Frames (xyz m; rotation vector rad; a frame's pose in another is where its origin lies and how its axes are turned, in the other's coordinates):
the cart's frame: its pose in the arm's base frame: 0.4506 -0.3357 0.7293 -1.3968 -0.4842 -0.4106
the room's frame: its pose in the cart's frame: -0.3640 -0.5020 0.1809 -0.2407 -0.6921 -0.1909
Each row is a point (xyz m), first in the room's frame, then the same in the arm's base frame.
Working: the room's frame: its pose in the arm's base frame: -0.1412 -0.2263 0.9640 -1.7244 -1.1683 -0.1254

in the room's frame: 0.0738 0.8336 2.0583
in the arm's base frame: -0.3326 1.3829 -0.5561
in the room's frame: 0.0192 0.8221 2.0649
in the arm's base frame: -0.3726 1.3534 -0.5823
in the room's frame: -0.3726 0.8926 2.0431
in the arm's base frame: -0.5175 1.0846 -0.8387
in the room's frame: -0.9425 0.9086 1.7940
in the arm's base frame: -0.7028 0.5287 -1.0477
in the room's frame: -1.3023 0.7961 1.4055
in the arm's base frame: -0.8154 0.0029 -0.9848
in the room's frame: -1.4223 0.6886 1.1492
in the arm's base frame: -0.8527 -0.2681 -0.8553
